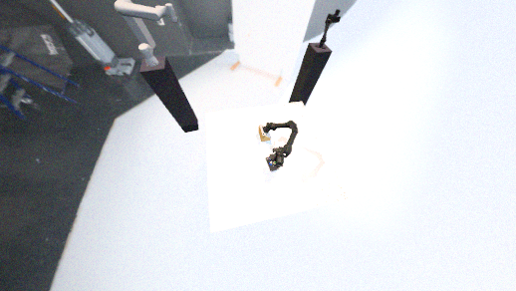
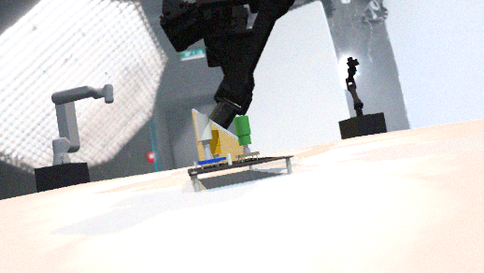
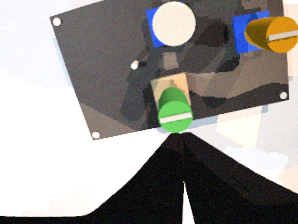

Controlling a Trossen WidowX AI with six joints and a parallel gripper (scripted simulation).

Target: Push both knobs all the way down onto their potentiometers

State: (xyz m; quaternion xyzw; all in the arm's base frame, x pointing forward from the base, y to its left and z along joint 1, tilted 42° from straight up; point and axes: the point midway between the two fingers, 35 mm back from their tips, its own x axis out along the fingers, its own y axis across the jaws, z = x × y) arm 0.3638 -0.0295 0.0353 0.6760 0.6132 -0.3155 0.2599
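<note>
The green knob is 40 mm below my gripper tip. Also, from my gripper tip: yellow knob 60 mm behind, 30 mm to the right, 40 mm below.
</note>
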